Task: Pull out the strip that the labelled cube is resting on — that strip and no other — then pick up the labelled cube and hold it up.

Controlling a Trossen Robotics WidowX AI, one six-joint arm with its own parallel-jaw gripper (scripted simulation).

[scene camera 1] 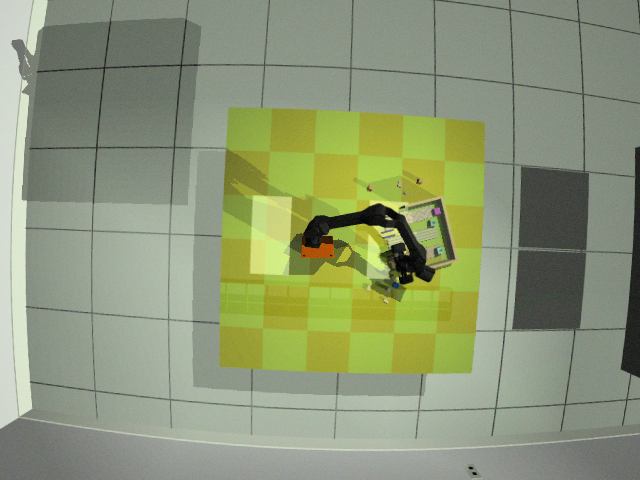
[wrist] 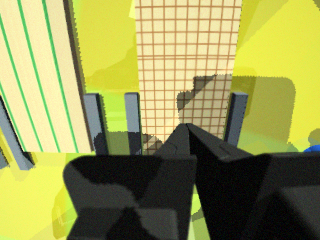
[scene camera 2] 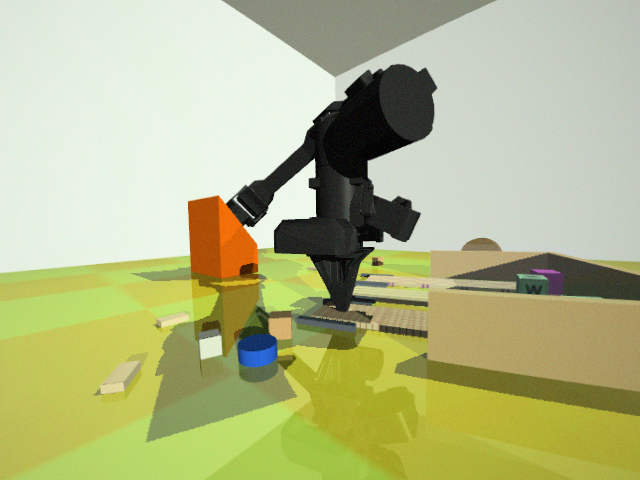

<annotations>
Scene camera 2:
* my gripper: 343, 310
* blue disc: 258, 350
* flat tan piece: 122, 376
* tan tray: 549, 311
</annotations>
